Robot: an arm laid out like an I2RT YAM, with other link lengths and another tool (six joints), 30 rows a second.
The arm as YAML. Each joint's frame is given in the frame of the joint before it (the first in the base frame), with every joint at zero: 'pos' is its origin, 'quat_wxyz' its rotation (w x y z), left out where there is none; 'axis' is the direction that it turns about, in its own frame. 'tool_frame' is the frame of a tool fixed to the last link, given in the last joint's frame.
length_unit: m
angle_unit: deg
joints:
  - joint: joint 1
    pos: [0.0, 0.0, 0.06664]
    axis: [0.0, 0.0, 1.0]
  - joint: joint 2
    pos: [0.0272, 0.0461, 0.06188]
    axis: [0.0, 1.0, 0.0]
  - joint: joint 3
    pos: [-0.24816, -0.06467, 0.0]
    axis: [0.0, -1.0, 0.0]
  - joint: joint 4
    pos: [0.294, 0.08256, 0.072]
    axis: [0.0, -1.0, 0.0]
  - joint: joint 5
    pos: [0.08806, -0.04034, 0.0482]
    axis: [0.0, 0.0, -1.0]
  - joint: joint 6
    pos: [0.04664, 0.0, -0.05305]
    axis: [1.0, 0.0, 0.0]
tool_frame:
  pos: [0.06, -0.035, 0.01]
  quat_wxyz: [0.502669, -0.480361, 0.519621, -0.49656]
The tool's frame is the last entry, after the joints.
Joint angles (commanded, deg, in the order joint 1, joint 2, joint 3, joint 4, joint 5, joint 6), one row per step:
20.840 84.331 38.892 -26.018 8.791 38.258
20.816 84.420 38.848 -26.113 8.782 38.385
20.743 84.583 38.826 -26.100 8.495 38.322
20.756 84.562 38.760 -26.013 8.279 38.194
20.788 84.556 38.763 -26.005 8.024 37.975
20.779 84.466 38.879 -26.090 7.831 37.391
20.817 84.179 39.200 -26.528 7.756 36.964
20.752 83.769 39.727 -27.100 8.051 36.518
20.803 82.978 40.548 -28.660 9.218 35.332
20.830 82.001 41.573 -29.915 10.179 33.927
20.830 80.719 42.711 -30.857 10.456 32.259
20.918 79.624 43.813 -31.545 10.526 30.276
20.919 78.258 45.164 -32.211 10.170 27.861
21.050 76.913 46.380 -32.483 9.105 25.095
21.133 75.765 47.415 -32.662 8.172 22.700
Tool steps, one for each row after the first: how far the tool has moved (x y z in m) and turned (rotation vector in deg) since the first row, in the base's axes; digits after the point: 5 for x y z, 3 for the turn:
-0.00072 -0.00036 -0.00076 -0.029 0.212 -0.140
-0.00102 -0.00036 -0.00187 0.143 0.472 -0.064
-0.00112 0.00004 -0.00220 0.305 0.509 0.137
-0.00109 0.00066 -0.00230 0.462 0.585 0.455
-0.00026 0.00114 -0.00136 0.475 0.550 1.056
0.00084 0.00181 0.00142 0.453 0.425 1.520
0.00313 0.00165 0.00610 0.161 -0.003 1.780
0.00507 0.00022 0.01438 -1.277 -0.388 2.563
0.00907 -0.00018 0.02495 -2.389 -1.337 3.573
0.01449 0.00104 0.03760 -2.774 -2.753 4.989
0.01982 0.00312 0.04951 -3.120 -4.139 6.835
0.02631 0.00589 0.06441 -3.150 -5.935 9.108
0.03246 0.01070 0.07878 -2.698 -7.840 12.084
0.03737 0.01464 0.09148 -2.372 -9.573 14.634

